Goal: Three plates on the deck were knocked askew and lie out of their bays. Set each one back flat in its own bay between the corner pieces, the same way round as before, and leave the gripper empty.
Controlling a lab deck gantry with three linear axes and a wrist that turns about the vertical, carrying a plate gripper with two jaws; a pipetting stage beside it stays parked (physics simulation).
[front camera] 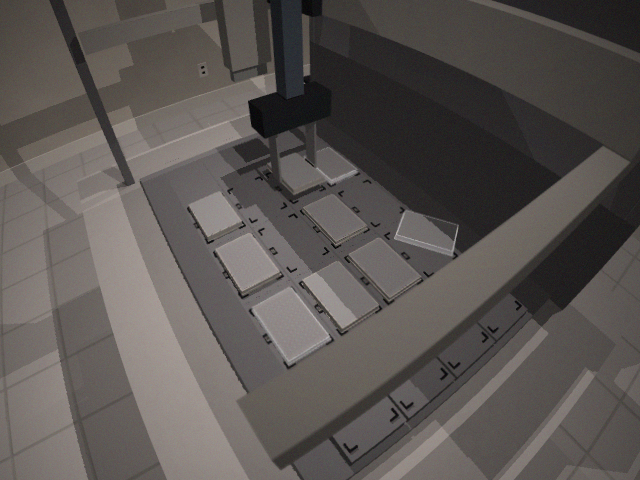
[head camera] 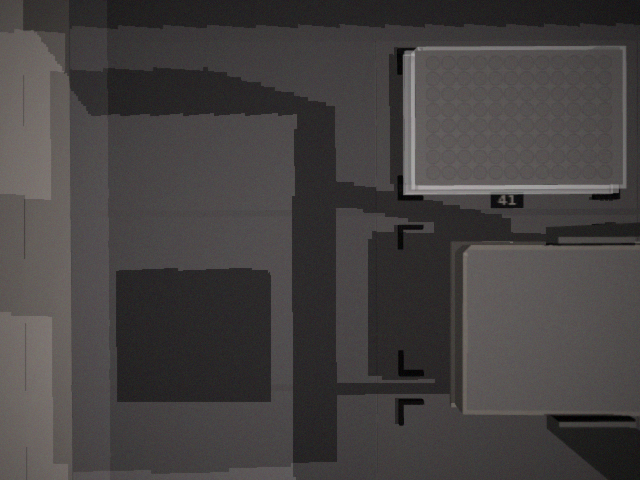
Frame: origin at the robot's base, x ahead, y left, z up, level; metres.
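Seen in the pictures: gripper, fingertip midpoint: [front camera: 294,171] [head camera: 582,327]; robot's base, origin of the base link: [front camera: 188,208].
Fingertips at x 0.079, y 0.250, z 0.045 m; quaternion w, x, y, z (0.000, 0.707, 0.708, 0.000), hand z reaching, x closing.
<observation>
Offsets run from my fingertips to a thing's top centre.
My gripper [front camera: 294,173] [head camera: 594,330] is shut on an opaque pale plate {dx +0.001, dy +0.000, dz +0.007 m} [front camera: 298,174] [head camera: 547,330], one jaw along each long side. The plate is level, squared to the bays and held above the deck, beside the clear plate of bay 41. In the head view its right end is cut off, and bay corner pieces show to its left. A clear plate {dx +0.297, dy +0.148, dz -0.027 m} [front camera: 428,231] lies askew and tilted near the deck's far right edge in the front view, out of line with the corner pieces there. The clear plate {dx -0.015, dy +0.114, dz -0.031 m} [front camera: 333,165] [head camera: 516,118] in bay 41 sits square at its corner pieces.
Three plates stand in the left row of the front view: two opaque ones {dx -0.015, dy -0.207, dz -0.031 m} [front camera: 215,215] {dx +0.149, dy -0.207, dz -0.031 m} [front camera: 248,262] and a clear one {dx +0.313, dy -0.207, dz -0.031 m} [front camera: 291,324]. Three more opaque plates {dx +0.149, dy +0.007, dz -0.031 m} [front camera: 334,219] {dx +0.313, dy +0.007, dz -0.031 m} [front camera: 385,268] {dx +0.313, dy -0.100, dz -0.031 m} [front camera: 341,294] sit squarely mid-deck. A thick beam [front camera: 439,310] crosses the front.
</observation>
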